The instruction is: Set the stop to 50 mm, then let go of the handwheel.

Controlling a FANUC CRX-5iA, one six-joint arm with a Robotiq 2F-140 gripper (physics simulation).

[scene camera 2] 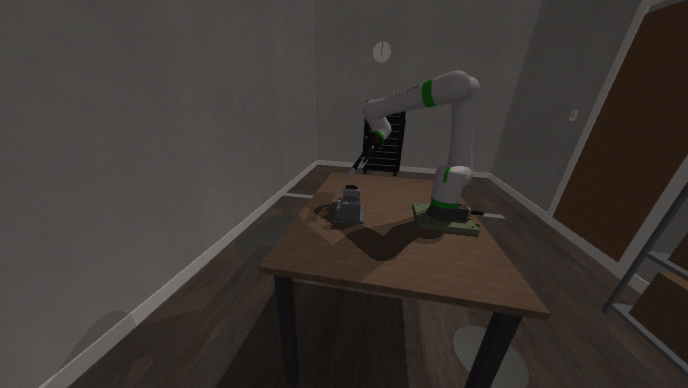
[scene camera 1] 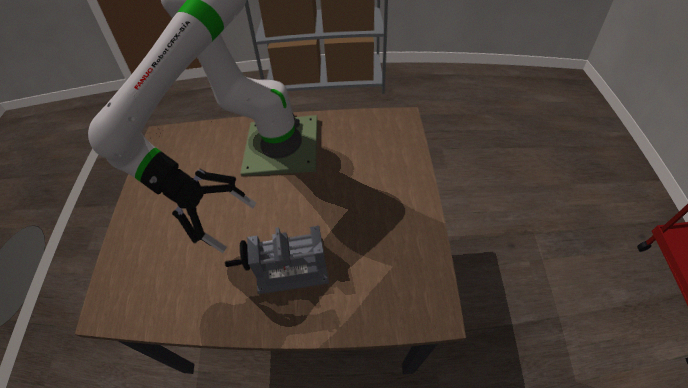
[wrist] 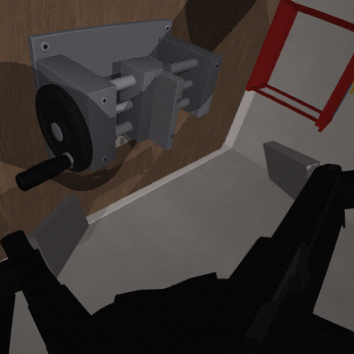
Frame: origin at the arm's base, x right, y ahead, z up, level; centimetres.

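Seen in the pictures: gripper, fingertip midpoint: (scene camera 2: 354, 172) (scene camera 1: 239, 228) (wrist: 171, 185); arm's base, origin of the base link: (scene camera 2: 441, 215) (scene camera 1: 281, 142).
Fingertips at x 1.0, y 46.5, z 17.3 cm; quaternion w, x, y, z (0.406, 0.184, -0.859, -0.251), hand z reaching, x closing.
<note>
Offsets run from my fingertips to a thing's top centre. "spot": to the spot under its first point. Level surfaces: height alone.
The grey stop device (scene camera 1: 316, 279) (scene camera 2: 350, 212) (wrist: 100, 45) stands on the table. Its black handwheel {spot: dz -9.0, dx +0.6, dy +2.8 cm} (scene camera 1: 244, 255) (scene camera 2: 351, 187) (wrist: 80, 131) with a crank handle {dz -9.8, dx +3.8, dy +4.4 cm} (scene camera 1: 233, 263) (wrist: 42, 172) is on the left end in scene camera 1. The stop block {dz -6.9, dx -8.6, dy -0.4 cm} (scene camera 1: 281, 246) (wrist: 167, 110) sits on rods between the end plates, nearer the handwheel end. The scale {spot: dz -13.7, dx -10.7, dy +4.6 cm} (scene camera 1: 288, 271) is too small to read, and mostly hidden in the wrist view. My gripper (scene camera 1: 240, 226) (scene camera 2: 356, 169) (wrist: 171, 185) is wide open and empty, above and apart from the handwheel, on its outer side.
The wooden table {dz -19.3 cm} (scene camera 1: 165, 310) (scene camera 2: 440, 280) carries the arm's green base plate (scene camera 1: 255, 167) (scene camera 2: 470, 231) behind the device. A shelf rack (scene camera 1: 354, 36) with boxes stands behind the table. A red cart (scene camera 1: 672, 245) (wrist: 272, 50) is off to the right in scene camera 1.
</note>
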